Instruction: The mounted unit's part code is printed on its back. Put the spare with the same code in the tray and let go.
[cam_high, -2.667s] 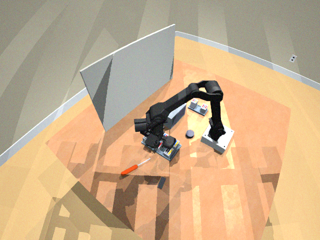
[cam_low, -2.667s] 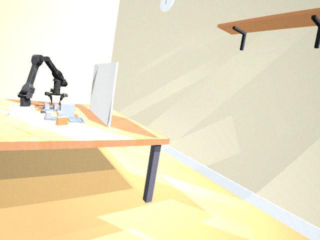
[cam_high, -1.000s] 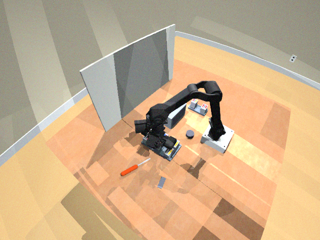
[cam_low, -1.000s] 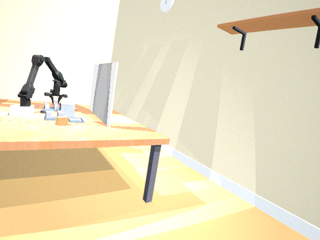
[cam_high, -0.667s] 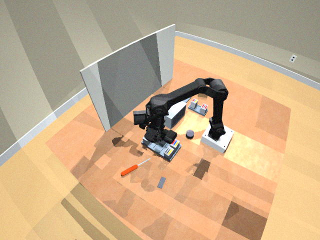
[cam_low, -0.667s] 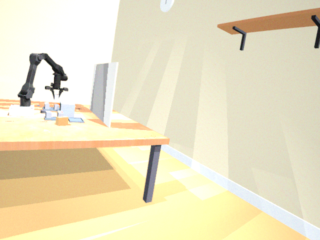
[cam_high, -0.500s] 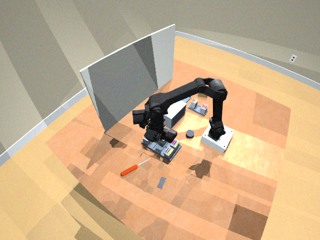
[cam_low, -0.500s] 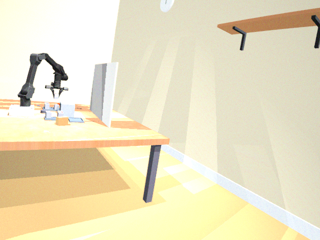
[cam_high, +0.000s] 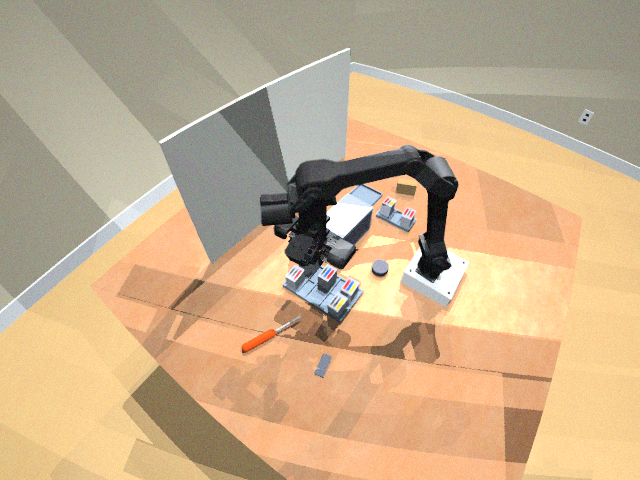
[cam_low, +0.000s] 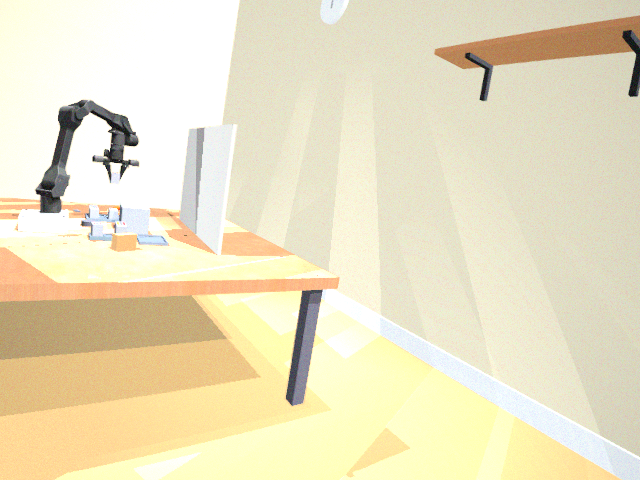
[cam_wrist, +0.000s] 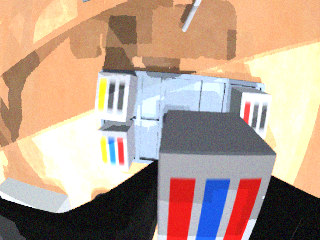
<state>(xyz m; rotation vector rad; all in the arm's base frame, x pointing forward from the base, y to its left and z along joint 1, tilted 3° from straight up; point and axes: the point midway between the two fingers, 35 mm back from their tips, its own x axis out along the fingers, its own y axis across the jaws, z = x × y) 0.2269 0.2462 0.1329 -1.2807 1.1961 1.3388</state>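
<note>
Now: the shallow blue-grey tray 400 mm to the right of my gripper tip, 160 mm below it and 130 mm ahead of it. Round my gripper tip: mounted unit 220 mm to the right, 120 mm below, 70 mm ahead; then grey spare 20 mm above; then black puck 190 mm to the right, 160 mm below, 90 mm behind.
</note>
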